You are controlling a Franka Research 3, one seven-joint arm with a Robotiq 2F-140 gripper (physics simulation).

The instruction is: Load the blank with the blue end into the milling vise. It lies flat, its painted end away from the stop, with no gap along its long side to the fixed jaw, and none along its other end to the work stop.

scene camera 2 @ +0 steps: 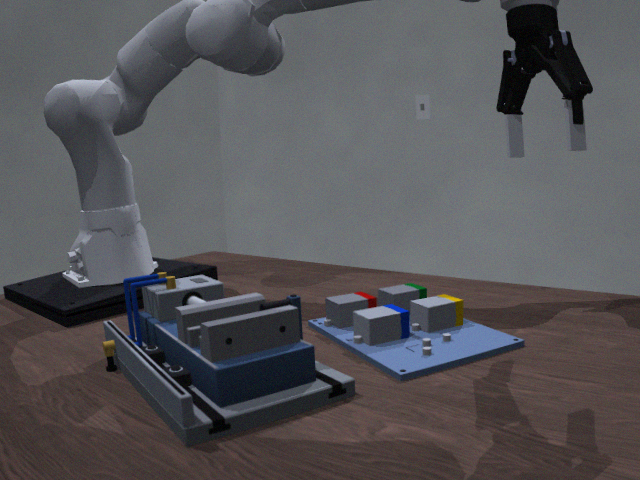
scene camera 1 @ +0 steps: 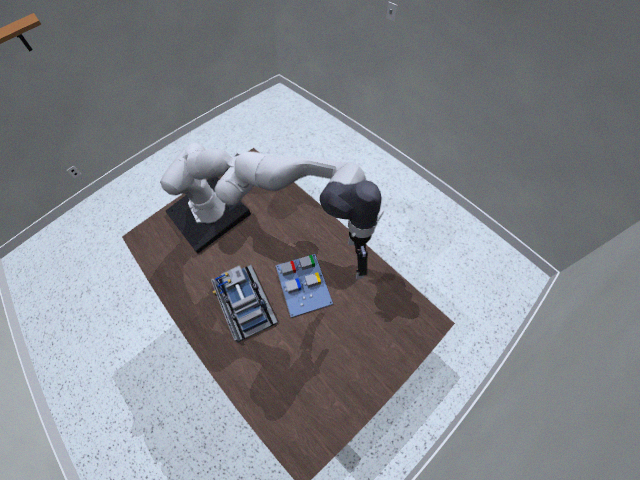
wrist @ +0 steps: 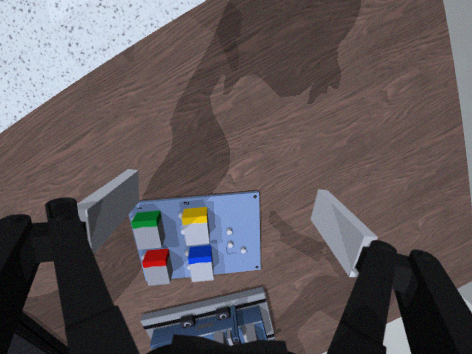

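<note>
The blank with the blue end (scene camera 1: 292,285) (scene camera 2: 377,326) (wrist: 201,265) lies flat on the light-blue plate (scene camera 1: 317,304) (scene camera 2: 483,338) (wrist: 248,212), beside the yellow-ended blank. The milling vise (scene camera 1: 247,300) (scene camera 2: 263,376) (wrist: 205,325) stands beside the plate. Its front jaw (scene camera 2: 250,334) has two dark holes; another jaw (scene camera 2: 219,305) stands behind it, next to the cylinder rod. A blue post (scene camera 2: 294,316) with a dark rod stands at the jaws' side. My gripper (scene camera 1: 361,276) (scene camera 2: 546,152) (wrist: 228,196) is open and empty, high above the table, off the plate's side away from the vise.
Red-ended (scene camera 1: 287,268) (scene camera 2: 347,310) (wrist: 157,267), green-ended (scene camera 1: 306,262) (scene camera 2: 400,295) (wrist: 147,231) and yellow-ended (scene camera 1: 312,280) (scene camera 2: 434,314) (wrist: 195,227) blanks share the plate with several small white pins. Blue hoses (scene camera 2: 132,310) rise at the vise's cylinder end.
</note>
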